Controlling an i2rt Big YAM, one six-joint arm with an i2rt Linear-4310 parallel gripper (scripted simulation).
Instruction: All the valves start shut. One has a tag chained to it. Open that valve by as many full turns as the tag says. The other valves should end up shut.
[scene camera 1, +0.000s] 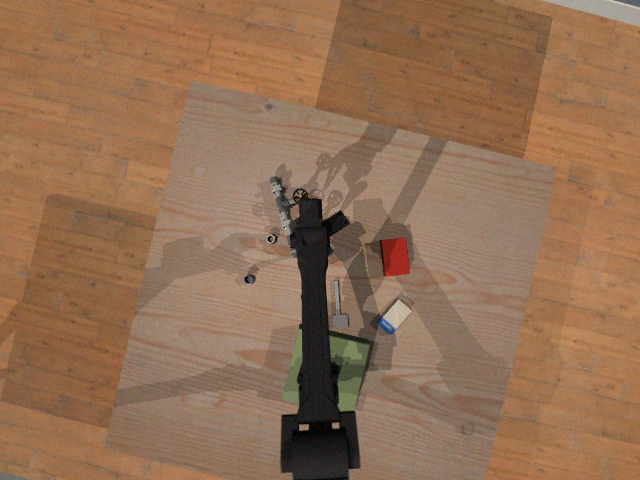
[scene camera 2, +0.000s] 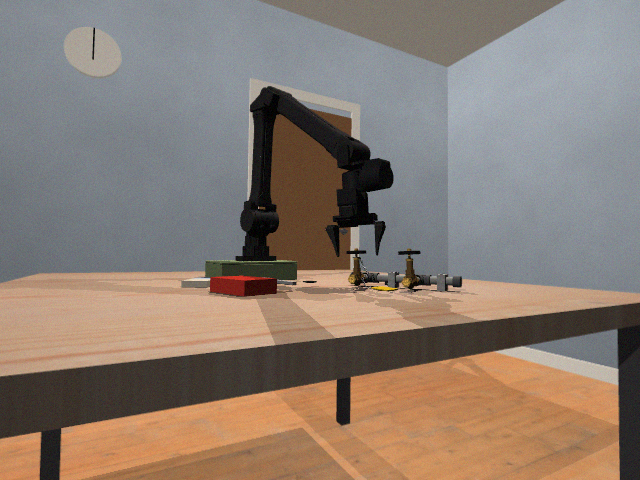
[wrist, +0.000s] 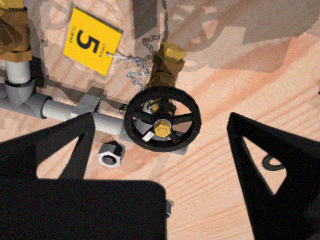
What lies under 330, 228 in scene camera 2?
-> My gripper.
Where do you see my gripper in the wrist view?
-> At 161, 119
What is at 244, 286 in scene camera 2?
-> A red block.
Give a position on a red block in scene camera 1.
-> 394, 255
